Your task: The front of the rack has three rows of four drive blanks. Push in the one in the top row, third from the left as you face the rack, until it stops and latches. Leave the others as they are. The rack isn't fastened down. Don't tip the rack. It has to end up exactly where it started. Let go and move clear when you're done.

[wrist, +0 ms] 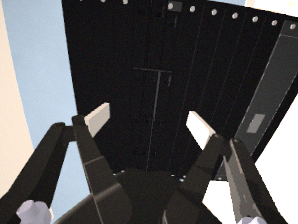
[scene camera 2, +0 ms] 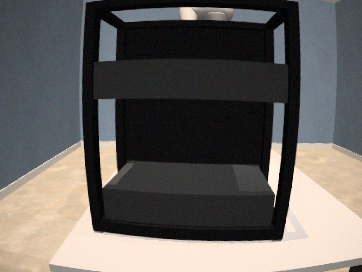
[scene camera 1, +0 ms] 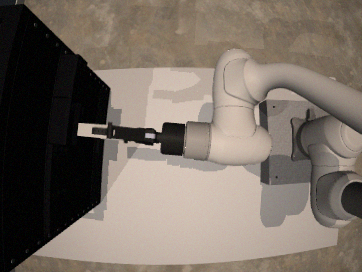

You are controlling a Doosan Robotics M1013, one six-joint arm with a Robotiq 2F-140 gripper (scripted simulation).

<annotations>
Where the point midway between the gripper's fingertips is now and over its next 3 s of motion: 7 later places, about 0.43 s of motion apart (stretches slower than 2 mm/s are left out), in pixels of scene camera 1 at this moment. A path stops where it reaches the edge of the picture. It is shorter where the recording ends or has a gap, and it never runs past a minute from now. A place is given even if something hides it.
My gripper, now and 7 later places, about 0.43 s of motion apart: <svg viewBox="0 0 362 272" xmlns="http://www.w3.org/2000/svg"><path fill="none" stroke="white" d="M91 132L84 131L84 129L86 123L74 122L73 122L67 121L65 121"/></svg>
</annotations>
